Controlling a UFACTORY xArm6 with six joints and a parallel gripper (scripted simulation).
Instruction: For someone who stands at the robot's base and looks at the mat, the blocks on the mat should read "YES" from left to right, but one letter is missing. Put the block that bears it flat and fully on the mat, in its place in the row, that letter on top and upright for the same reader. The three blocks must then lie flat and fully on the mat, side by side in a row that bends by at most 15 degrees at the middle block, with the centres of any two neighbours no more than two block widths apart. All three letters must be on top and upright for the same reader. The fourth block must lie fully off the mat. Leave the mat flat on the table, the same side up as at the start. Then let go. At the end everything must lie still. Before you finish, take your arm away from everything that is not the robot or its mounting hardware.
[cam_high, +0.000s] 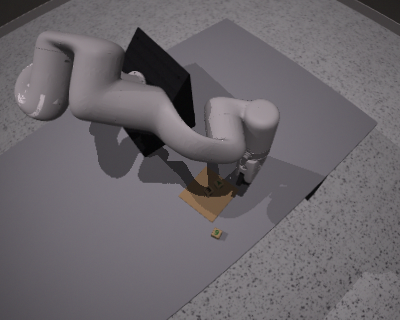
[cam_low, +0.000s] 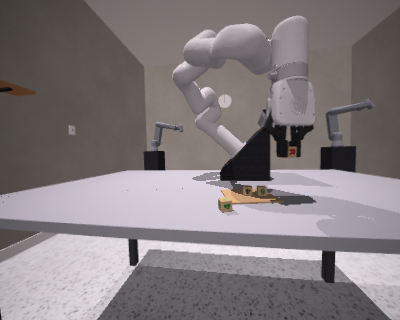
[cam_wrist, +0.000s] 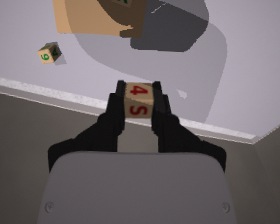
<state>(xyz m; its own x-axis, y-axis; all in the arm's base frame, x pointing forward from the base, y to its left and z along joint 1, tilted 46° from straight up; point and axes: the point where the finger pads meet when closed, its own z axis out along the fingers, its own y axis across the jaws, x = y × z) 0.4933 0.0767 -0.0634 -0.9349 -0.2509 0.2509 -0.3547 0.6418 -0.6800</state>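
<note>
Now: the mat 140 mm below my hand, 90 mm to the right of it and 70 mm behind it.
</note>
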